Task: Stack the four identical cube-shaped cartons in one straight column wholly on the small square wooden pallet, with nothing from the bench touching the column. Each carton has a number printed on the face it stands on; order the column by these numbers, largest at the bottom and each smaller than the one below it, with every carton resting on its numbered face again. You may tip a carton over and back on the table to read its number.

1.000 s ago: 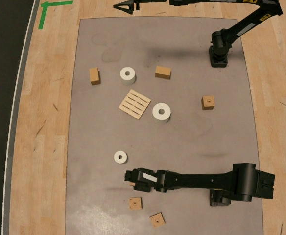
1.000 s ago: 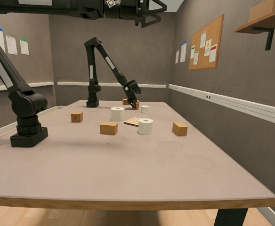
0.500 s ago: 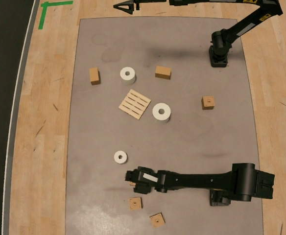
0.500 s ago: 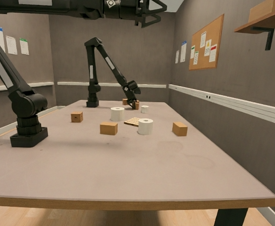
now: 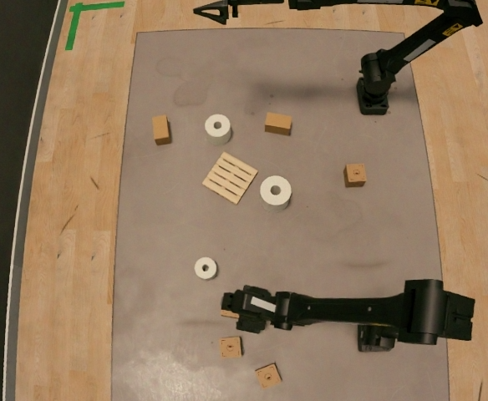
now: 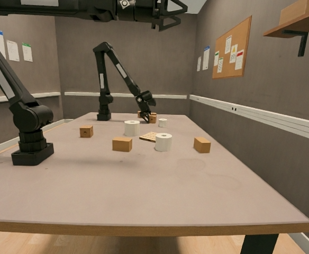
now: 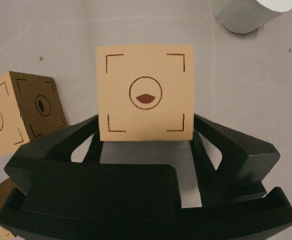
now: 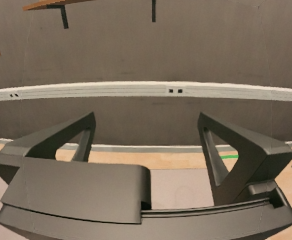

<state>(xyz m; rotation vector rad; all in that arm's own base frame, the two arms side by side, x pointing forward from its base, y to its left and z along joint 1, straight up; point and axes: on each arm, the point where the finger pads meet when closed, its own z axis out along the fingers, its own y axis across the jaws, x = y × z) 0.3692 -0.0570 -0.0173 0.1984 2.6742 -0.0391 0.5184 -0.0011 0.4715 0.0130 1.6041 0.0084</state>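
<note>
The wooden pallet is 380 mm to the right of my left hand, 60 mm ahead of it and 10 mm below it.
</note>
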